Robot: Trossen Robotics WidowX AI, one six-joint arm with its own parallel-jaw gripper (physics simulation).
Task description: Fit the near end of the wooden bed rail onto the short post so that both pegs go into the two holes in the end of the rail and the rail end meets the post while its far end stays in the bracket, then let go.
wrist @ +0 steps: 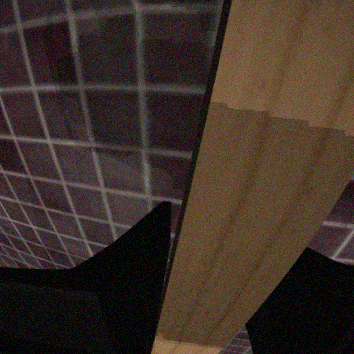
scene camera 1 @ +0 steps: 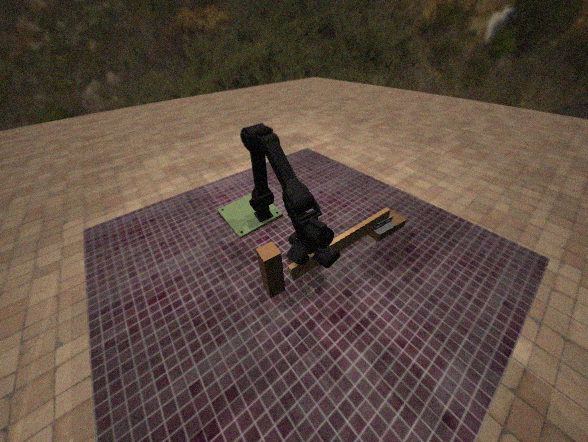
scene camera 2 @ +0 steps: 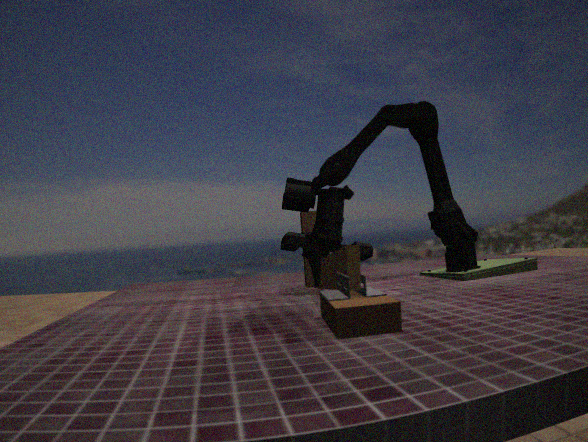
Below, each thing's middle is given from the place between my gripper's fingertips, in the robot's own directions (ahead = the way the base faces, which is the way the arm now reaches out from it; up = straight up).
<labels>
I see my gripper 11 cm to the right of the wooden bed rail [scene camera 2: 346, 260] and 4 cm below it. Also, from my hand: short post [scene camera 1: 269, 257]: 17 cm to the right, 8 cm above.
</labels>
